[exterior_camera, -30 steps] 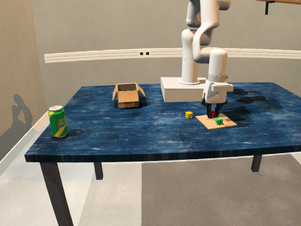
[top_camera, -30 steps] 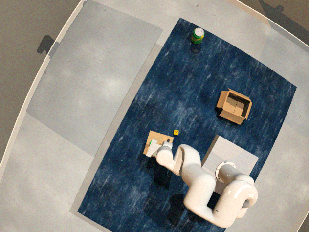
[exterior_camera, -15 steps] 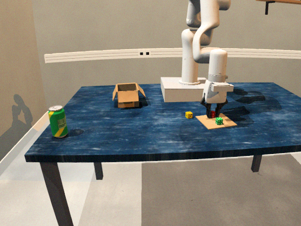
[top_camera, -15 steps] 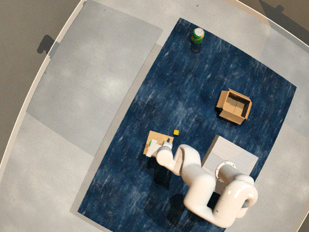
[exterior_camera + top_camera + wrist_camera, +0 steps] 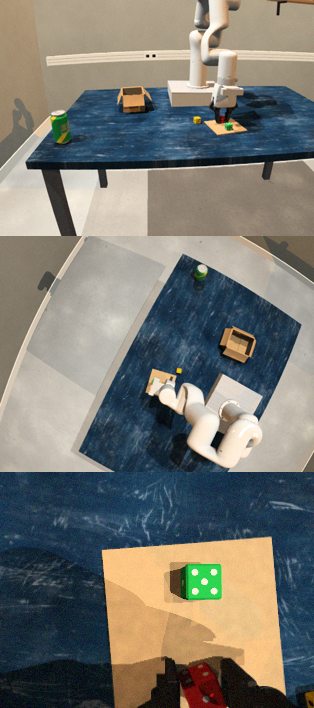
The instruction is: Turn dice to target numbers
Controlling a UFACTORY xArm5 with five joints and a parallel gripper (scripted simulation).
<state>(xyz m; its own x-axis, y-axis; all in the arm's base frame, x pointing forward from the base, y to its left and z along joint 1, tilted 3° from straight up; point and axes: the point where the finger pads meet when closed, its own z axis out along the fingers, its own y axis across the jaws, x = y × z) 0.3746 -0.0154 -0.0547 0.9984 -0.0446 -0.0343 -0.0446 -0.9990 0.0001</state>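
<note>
Right now the red die is 1 cm below my hand. Round my hand: mat 4 cm ahead, 2 cm below; then yellow die 3 cm behind, 11 cm to the right, 1 cm below; then green die 7 cm ahead, 1 cm below.
</note>
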